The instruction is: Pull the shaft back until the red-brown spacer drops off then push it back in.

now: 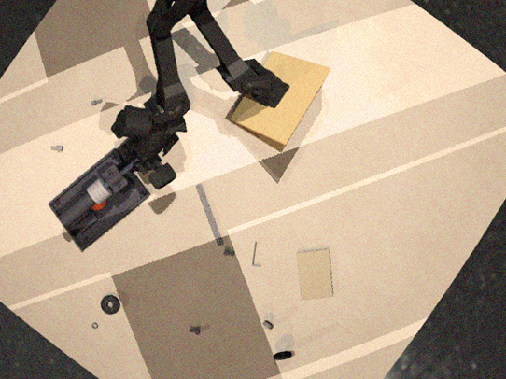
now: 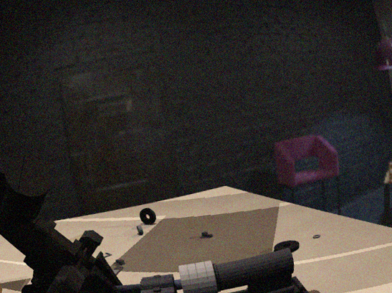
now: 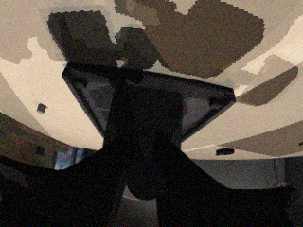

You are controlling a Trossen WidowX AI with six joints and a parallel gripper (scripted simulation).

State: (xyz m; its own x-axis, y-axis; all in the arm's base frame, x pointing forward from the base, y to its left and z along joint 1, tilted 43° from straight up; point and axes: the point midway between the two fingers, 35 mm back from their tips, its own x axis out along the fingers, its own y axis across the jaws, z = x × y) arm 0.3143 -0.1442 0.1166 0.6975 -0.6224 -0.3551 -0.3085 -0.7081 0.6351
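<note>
My gripper tip is now 50 mm short of the grey-blue shaft, 30 mm below it and 10 mm to the left of it. Also, from my gripper tip: grey flat bar: 220 mm to the left, 50 mm below, 10 mm behind; then thin pin: 370 mm to the left, 50 mm below, 20 mm ahead; then red-brown spacer: 120 mm ahead, 40 mm to the right, 40 mm below.
</note>
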